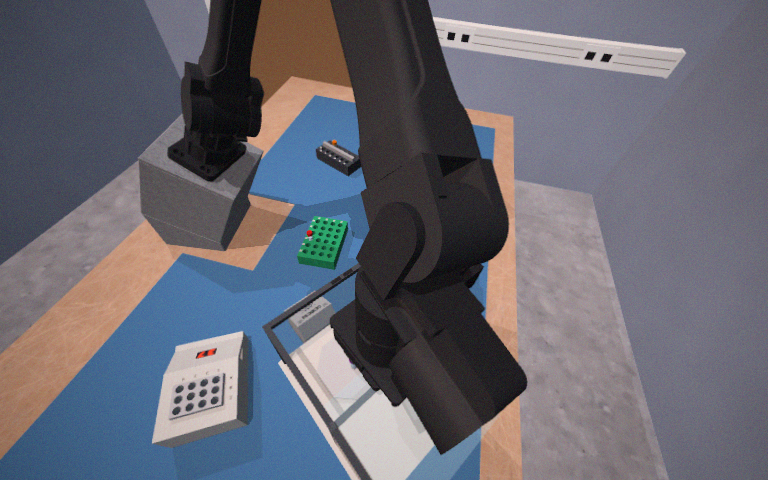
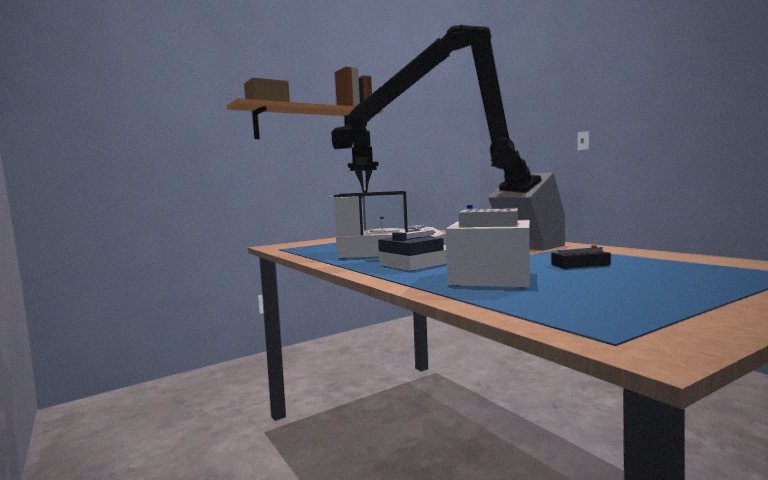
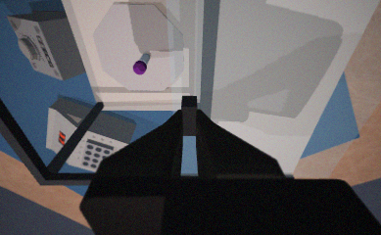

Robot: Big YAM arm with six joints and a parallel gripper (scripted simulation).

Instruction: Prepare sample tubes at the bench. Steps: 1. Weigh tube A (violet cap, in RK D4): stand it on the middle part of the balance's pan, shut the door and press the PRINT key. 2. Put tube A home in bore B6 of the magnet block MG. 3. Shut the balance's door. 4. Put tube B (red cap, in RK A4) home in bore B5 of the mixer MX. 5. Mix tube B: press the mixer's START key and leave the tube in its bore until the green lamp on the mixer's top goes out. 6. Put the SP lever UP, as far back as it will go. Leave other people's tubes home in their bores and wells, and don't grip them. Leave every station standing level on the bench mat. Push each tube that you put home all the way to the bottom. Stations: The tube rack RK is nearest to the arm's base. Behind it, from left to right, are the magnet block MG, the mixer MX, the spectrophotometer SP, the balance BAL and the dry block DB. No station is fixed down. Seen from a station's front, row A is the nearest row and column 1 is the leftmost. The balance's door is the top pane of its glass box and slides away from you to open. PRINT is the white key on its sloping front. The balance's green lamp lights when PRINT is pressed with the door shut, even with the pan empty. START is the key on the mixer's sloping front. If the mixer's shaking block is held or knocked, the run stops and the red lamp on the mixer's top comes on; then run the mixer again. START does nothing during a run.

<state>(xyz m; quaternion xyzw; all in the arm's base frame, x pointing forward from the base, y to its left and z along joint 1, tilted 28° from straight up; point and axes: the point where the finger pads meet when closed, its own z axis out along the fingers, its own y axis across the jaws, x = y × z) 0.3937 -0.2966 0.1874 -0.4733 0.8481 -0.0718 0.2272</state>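
Now: hand 20 mm short of the balance door, 10 mm to the left of it and 10 mm above it. The rest, counted from my hand: dry block DB 270 mm behind, 190 mm below, 60 mm to the right; SP lever 290 mm to the left, 130 mm below, 20 mm behind; white print key 180 mm behind, 150 mm below, 110 mm to the left.
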